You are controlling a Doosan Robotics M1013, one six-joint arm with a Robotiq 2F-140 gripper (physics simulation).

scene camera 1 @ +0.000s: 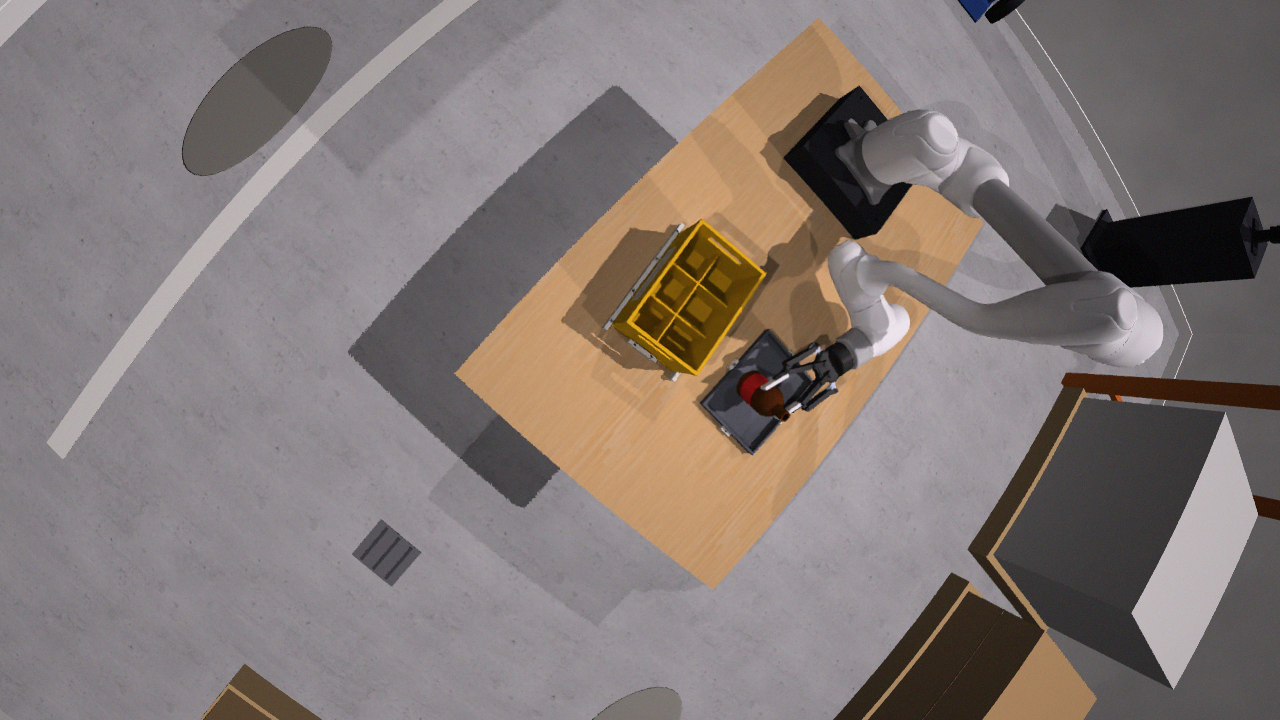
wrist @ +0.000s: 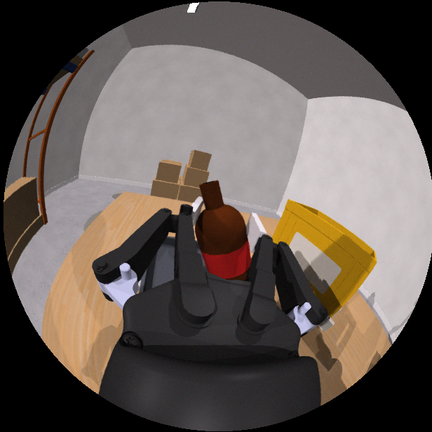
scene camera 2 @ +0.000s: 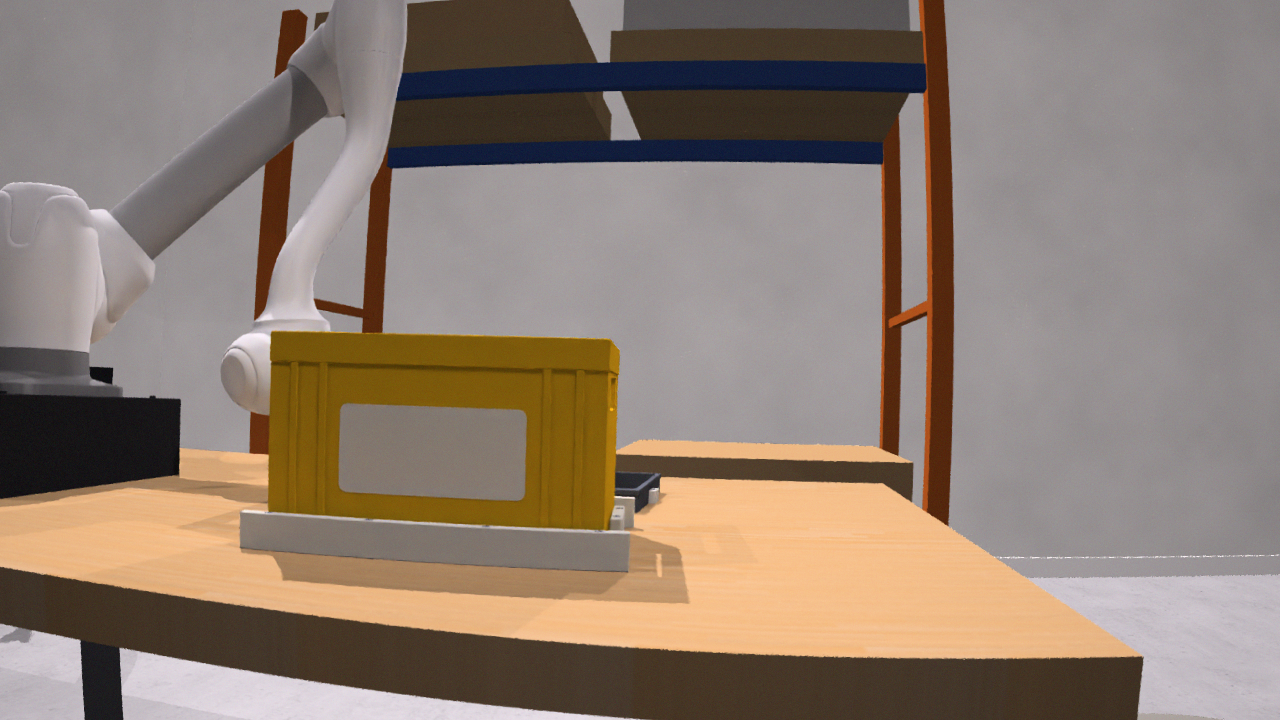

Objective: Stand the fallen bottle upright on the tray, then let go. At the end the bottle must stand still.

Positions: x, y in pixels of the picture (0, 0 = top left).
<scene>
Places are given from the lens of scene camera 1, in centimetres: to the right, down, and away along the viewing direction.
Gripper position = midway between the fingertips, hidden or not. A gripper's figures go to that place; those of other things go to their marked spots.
my gripper [scene camera 1: 769, 403]: 29, 10, 122
dark grey tray [scene camera 1: 750, 429]: 28, 17, 135
yellow divided crate [scene camera 1: 680, 313]: 10, -11, 129
brown bottle [scene camera 1: 768, 403]: 29, 10, 120
The marked spots on the brown bottle and the dark grey tray are 17 cm apart.
</scene>
